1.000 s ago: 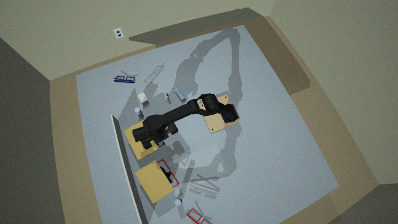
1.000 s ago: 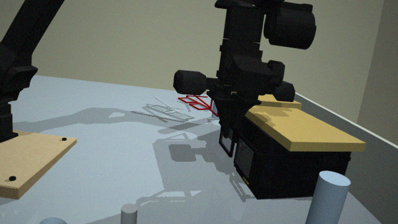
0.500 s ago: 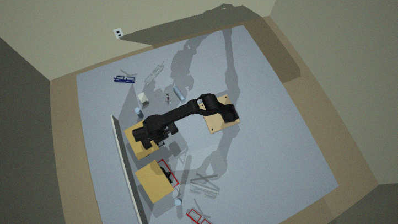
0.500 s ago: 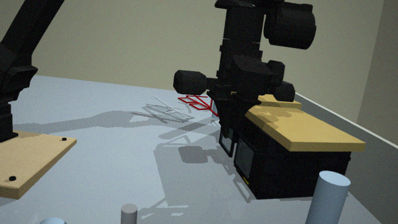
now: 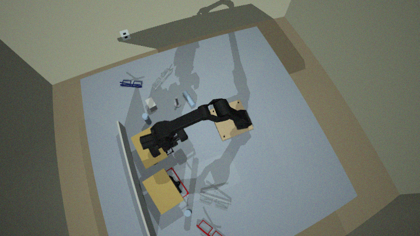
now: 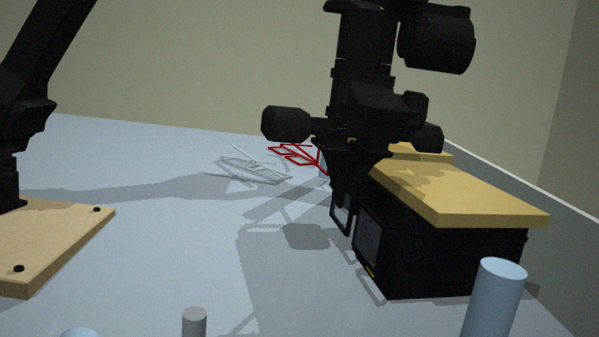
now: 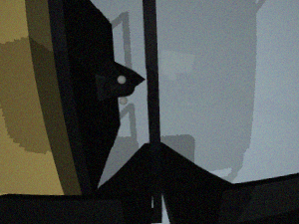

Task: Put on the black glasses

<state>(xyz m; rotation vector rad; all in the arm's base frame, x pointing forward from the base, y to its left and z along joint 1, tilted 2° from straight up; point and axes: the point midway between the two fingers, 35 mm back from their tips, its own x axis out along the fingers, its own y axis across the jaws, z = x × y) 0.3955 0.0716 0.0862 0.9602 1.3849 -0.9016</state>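
My gripper tip is now 8 cm short of the display head, 1 cm to the left of it and 1 cm above it. Also, from my gripper tip: clear glasses 1 cm ahead, 44 cm to the right, 4 cm below; white block 8 cm ahead, 27 cm to the right, 4 cm below; white board 20 cm ahead, 13 cm to the left, 1 cm below.
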